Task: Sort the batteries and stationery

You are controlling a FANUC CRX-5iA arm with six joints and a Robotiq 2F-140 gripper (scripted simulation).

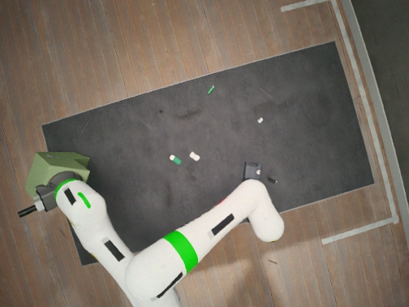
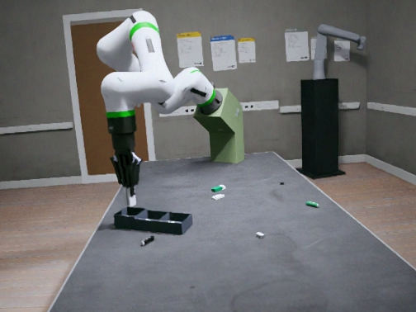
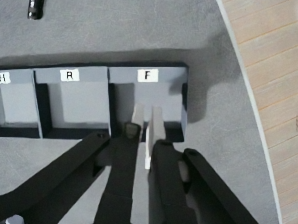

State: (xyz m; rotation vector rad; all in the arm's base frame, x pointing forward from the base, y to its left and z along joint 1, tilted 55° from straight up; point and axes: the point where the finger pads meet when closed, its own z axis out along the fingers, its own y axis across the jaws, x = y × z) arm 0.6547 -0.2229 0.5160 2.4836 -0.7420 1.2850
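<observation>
My hand is 8 cm above the tray, 6 cm to the right of it and 5 cm short of it. Also, from my hand: black battery: 18 cm ahead, 10 cm below, 3 cm to the left; green-and-white block: 39 cm to the left, 25 cm behind, 10 cm below; white eraser-like piece: 35 cm to the left, 14 cm behind, 10 cm below.
</observation>
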